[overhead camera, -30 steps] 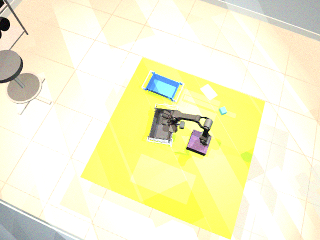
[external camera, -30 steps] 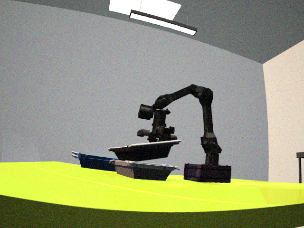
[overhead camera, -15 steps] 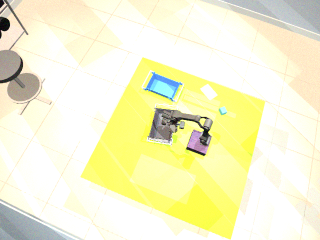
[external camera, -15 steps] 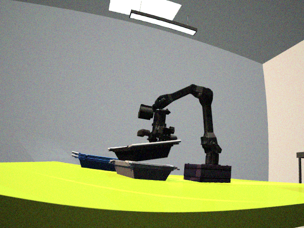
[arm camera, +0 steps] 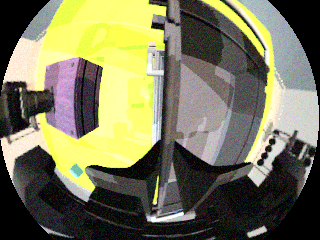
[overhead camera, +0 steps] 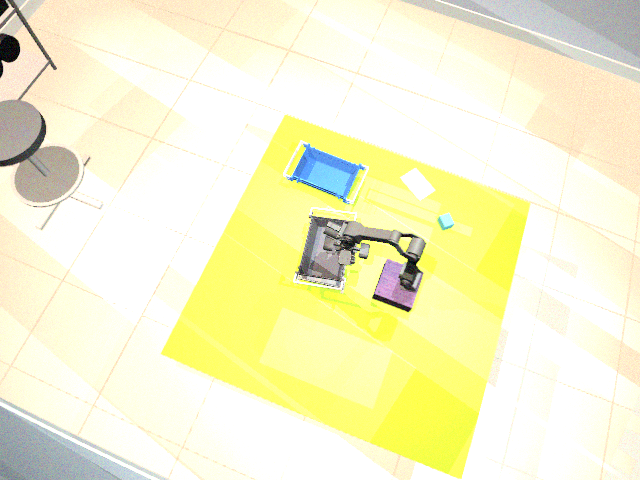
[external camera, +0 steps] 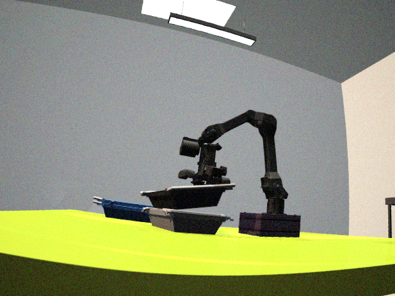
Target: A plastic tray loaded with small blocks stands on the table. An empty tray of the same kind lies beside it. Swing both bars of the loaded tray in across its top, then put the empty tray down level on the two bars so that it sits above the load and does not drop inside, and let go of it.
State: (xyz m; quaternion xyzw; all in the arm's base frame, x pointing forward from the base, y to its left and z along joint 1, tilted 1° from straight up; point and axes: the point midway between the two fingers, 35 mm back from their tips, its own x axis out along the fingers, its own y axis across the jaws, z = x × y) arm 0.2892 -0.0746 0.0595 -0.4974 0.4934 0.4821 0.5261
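Right now the dark grey tray is 80 mm ahead of my gripper tip and 20 mm above it. The rest, counted from my gripper tip: white card: 460 mm to the right, 300 mm behind, 100 mm below; then cyan block: 450 mm behind, 280 mm to the right, 80 mm below.
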